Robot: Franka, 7 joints.
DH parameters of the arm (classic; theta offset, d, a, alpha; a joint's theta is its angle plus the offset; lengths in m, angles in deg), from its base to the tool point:
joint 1: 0 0.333 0 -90
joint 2: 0 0 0 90
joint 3: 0 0.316 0.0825 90
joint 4: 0 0 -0.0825 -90
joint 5: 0 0.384 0 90
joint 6: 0 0 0.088 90
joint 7: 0 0.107 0 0
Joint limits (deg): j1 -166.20..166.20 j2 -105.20..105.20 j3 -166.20..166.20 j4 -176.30..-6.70 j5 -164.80..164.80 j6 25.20..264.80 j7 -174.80..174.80
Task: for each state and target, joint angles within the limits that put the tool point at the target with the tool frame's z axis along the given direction. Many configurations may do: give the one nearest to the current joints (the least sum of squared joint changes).
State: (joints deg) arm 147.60 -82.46 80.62 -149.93 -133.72 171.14 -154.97
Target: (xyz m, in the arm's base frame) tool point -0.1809 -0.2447 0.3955 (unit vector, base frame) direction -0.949 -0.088 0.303
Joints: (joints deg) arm 165.96 -105.20 69.92 -158.45 -134.47 184.44 -154.97
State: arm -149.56 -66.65 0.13 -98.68 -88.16 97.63 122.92
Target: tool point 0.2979 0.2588 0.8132 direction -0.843 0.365 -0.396
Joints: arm -151.20 -90.99 3.49 -81.83 -55.20 58.45 122.92
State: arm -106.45 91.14 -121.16 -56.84 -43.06 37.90 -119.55
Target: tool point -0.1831 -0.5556 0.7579 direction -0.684 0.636 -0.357
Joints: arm -71.34 55.43 -101.60 -34.71 -5.10 62.94 -119.55
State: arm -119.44 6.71 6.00 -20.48 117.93 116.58 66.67
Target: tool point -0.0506 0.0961 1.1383 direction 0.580 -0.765 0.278
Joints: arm -114.60 -23.62 -41.15 -33.12 99.99 88.50 66.67
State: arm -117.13 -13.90 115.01 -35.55 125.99 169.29 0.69
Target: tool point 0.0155 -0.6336 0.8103 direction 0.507 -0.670 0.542
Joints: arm -142.07 26.85 80.88 -65.26 107.15 157.58 0.69
